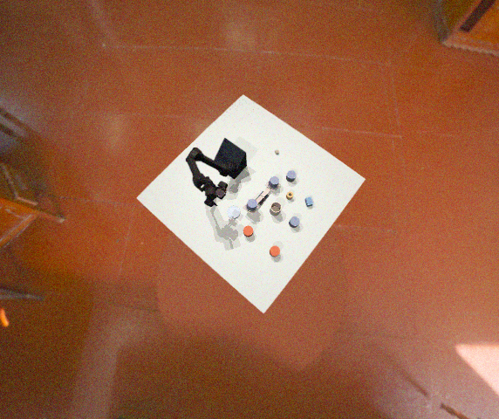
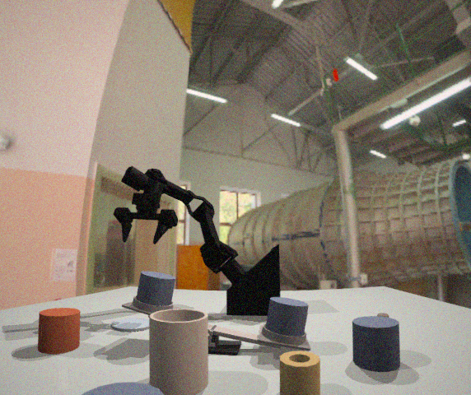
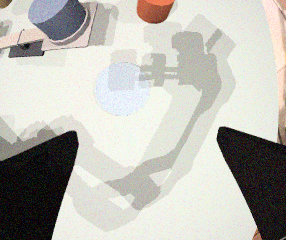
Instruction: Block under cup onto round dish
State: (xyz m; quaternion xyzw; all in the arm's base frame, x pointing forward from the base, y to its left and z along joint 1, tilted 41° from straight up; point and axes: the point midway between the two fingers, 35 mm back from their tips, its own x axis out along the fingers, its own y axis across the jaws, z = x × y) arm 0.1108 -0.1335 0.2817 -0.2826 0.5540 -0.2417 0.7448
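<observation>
The grey block is 220 mm ahead of my gripper tip, 360 mm to the left of it and 170 mm below it. The rest, counted from my gripper tip: tan hollow cup 330 mm ahead, 190 mm to the left, 170 mm below; round dish 70 mm ahead, 20 mm to the left, 210 mm below; bead 100 mm ahead, 630 mm to the left, 200 mm below.
</observation>
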